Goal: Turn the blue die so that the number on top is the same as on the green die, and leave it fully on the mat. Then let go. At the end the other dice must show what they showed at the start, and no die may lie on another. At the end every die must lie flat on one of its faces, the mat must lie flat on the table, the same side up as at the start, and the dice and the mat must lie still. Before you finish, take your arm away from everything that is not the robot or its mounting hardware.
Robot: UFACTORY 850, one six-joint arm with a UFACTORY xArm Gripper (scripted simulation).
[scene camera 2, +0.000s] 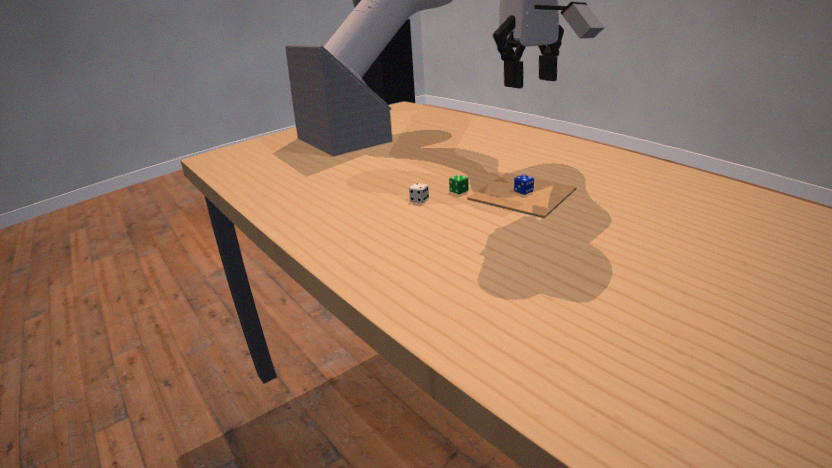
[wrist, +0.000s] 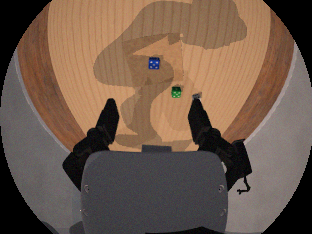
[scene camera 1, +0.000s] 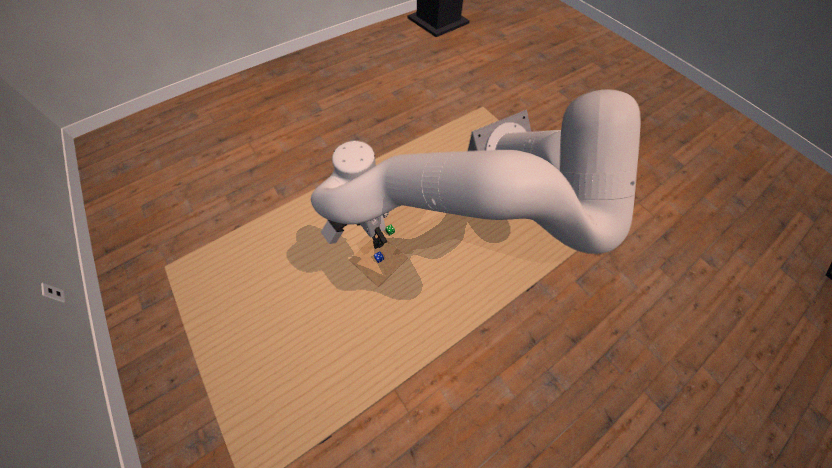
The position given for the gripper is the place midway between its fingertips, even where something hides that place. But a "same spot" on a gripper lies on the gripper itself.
gripper: scene camera 2 531, 83; wrist; scene camera 1
same spot on gripper: (scene camera 1: 381, 240) = (wrist: 67, 170)
